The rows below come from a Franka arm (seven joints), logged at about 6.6 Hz.
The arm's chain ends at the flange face. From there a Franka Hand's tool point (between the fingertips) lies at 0.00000 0.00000 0.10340 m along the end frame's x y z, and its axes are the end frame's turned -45 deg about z.
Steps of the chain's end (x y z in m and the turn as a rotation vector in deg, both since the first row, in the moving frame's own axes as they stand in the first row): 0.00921, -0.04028, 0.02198, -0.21, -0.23, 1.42; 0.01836, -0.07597, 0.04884, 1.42, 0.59, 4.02; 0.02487, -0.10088, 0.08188, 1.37, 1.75, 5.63; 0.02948, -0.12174, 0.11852, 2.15, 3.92, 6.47; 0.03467, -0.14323, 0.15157, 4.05, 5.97, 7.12; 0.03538, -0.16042, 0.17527, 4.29, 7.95, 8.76; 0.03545, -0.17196, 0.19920, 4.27, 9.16, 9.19; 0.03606, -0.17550, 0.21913, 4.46, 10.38, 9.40; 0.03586, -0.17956, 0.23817, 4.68, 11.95, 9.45
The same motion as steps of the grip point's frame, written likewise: 0.03443, -0.02200, 0.02198, 0.01, -0.31, 1.42; 0.06930, -0.04170, 0.04880, 0.59, 1.42, 4.02; 0.09287, -0.05307, 0.08180, -0.27, 2.21, 5.63; 0.11452, -0.06255, 0.11821, -1.25, 4.29, 6.47; 0.13836, -0.07353, 0.15075, -1.36, 7.09, 7.12; 0.15359, -0.08259, 0.17399, -2.59, 8.65, 8.76; 0.16314, -0.08898, 0.19760, -3.46, 9.50, 9.19; 0.16771, -0.08958, 0.21713, -4.19, 10.49, 9.40; 0.17251, -0.09071, 0.23559, -5.14, 11.76, 9.45
